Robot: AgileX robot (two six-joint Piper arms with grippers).
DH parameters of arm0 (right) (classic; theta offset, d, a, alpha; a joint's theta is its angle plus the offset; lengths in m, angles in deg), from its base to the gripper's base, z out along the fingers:
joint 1: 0 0.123 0 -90
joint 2: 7.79 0 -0.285 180
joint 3: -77.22 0 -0.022 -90
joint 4: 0 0.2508 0 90
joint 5: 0 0 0.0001 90
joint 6: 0 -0.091 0 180
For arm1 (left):
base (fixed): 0 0 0 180
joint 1: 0 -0.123 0 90
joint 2: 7.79 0 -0.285 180
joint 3: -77.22 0 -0.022 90
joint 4: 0 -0.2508 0 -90
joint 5: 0 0 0.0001 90
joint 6: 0 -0.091 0 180
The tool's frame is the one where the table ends.
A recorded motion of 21 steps. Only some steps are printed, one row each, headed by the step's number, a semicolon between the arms.
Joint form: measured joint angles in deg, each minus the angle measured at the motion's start. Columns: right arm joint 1, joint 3, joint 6, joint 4, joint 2, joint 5; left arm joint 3, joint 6, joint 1, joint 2, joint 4, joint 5.
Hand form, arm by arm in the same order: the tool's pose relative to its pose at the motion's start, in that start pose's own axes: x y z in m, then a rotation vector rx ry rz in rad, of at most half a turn. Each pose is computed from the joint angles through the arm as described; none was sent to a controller.
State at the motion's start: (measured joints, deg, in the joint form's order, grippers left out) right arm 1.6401 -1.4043 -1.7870 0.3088 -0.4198 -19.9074; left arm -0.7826 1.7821 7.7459 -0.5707 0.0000 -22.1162
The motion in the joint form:
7: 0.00 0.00 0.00 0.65 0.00 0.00; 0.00 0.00 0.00 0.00 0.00 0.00
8: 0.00 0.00 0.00 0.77 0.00 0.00; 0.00 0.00 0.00 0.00 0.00 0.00
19: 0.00 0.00 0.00 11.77 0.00 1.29; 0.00 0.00 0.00 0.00 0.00 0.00
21: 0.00 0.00 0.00 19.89 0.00 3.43; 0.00 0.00 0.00 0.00 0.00 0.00
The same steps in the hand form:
7: 0.0000 0.0004 0.0000 -0.0039 0.0001 0.0107; 0.0000 0.0000 0.0000 0.0000 0.0000 0.0000
8: 0.0000 0.0004 0.0000 -0.0046 0.0001 0.0126; 0.0000 0.0000 0.0000 0.0000 0.0000 0.0000
19: -0.0024 0.0060 -0.0002 -0.0684 -0.0203 0.1939; 0.0000 0.0000 0.0000 0.0000 0.0000 0.0000
21: -0.0066 0.0090 -0.0007 -0.1102 -0.0559 0.3298; 0.0000 0.0000 0.0000 0.0000 0.0000 0.0000

